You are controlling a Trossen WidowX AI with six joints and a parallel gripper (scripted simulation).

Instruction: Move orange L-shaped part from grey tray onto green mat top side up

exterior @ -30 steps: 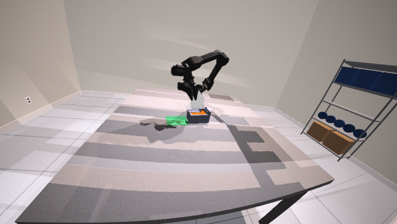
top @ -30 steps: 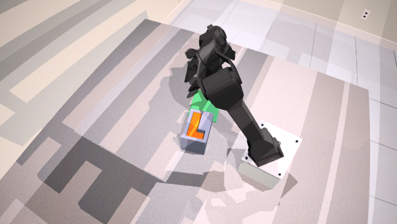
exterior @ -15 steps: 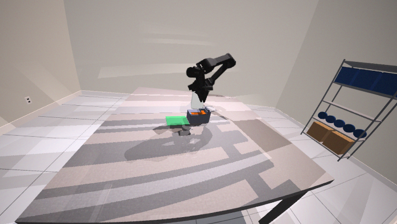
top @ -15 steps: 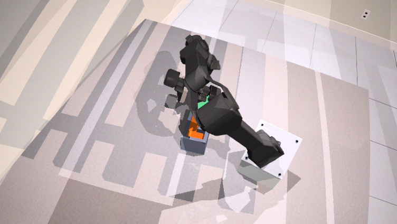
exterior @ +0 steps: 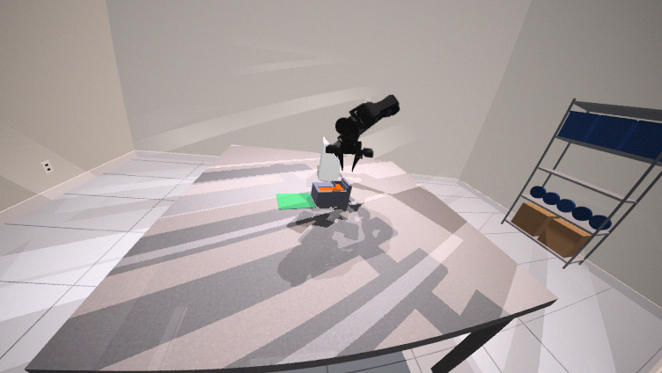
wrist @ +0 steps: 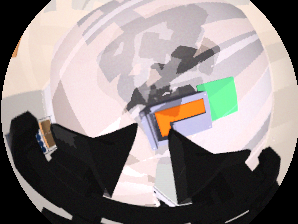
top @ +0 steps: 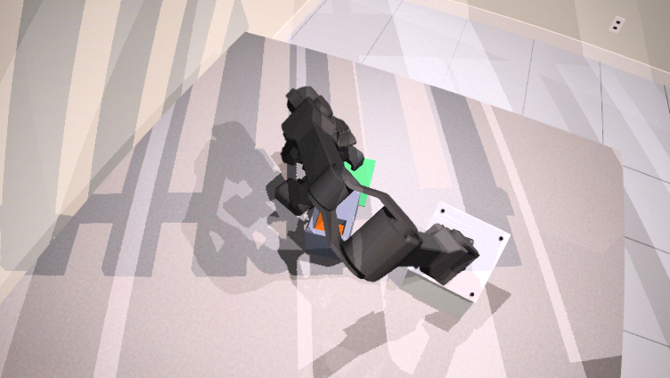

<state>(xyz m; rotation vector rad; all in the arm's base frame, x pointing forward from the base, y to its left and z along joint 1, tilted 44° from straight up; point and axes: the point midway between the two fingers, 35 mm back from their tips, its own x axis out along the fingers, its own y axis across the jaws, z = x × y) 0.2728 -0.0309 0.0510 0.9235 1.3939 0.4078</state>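
Right now my gripper tip is 2 cm past the orange L-shaped part, 4 cm to the left of it and 11 cm above it. From my gripper tip the other things lie so: green mat 1 cm ahead, 20 cm to the right, 17 cm below.
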